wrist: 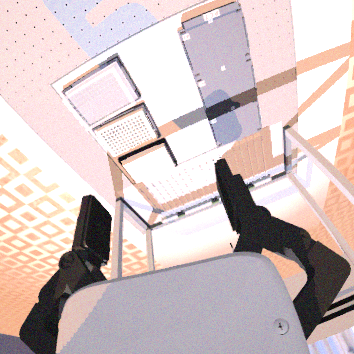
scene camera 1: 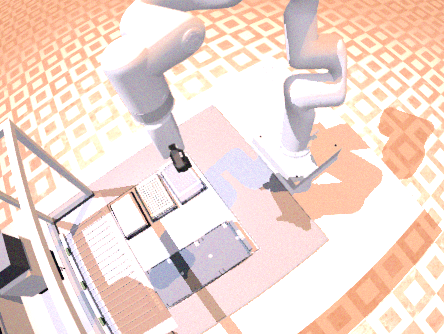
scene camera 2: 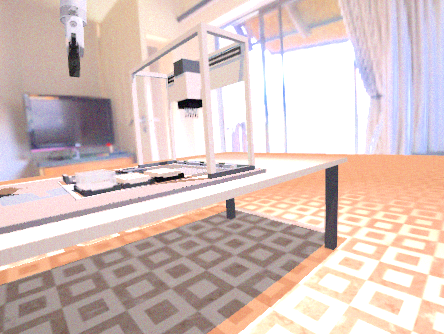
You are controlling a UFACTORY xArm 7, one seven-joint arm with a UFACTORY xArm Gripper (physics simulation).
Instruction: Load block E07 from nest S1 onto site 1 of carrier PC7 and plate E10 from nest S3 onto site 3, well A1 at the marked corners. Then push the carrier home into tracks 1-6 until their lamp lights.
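Frame: origin at the arm's base, x ahead, y left, z up, level; millimetres.
Seen in the pictures: gripper, fingertip midpoint: [wrist: 157, 189] [scene camera 1: 177, 151] [scene camera 2: 74, 73]; arm's base at its link origin: [scene camera 1: 294, 141].
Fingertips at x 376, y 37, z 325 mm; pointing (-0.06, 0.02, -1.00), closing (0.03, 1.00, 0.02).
Offsets run from my fingertips to a thing's middle. "spot": to the spot under its first point.
My gripper [scene camera 1: 180, 162] [scene camera 2: 74, 75] [wrist: 157, 189] is open and empty, high above the table; in scene camera 1 it overlaps the far end of the nest row. A tall pale block @(dx +18, dy -103, dz -329 mm) [scene camera 1: 184, 183] [scene camera 2: 95, 180] [wrist: 102, 92], a white plate with many wells @(dx +125, dy -90, dz -343 mm) [scene camera 1: 156, 196] [scene camera 2: 131, 177] [wrist: 127, 135] and a low white plate @(dx +233, dy -72, dz -343 mm) [scene camera 1: 129, 215] [scene camera 2: 168, 172] [wrist: 150, 161] sit side by side in dark nests. Their labels are not readable. The flat grey carrier @(dx +91, dy +173, dz -347 mm) [scene camera 1: 220, 257] [wrist: 210, 55] lies beside them, bearing no labware. Its inner end adjoins the slotted tracks @(spot: dx +357, dy +6, dz -361 mm) [scene camera 1: 107, 250] [wrist: 185, 180].
A white gantry frame [scene camera 1: 55, 167] [scene camera 2: 206, 100] stands over the tracks' far side, with a pipetting head @(dx +444, dy +83, dz -14 mm) [scene camera 2: 187, 85] hanging from it. Small green marks @(spot: dx +477, dy +91, dz -342 mm) [scene camera 1: 84, 285] [wrist: 215, 200] line the tracks' far edge. Shadows cross the carrier. The arm's base [scene camera 1: 295, 162] stands at the right.
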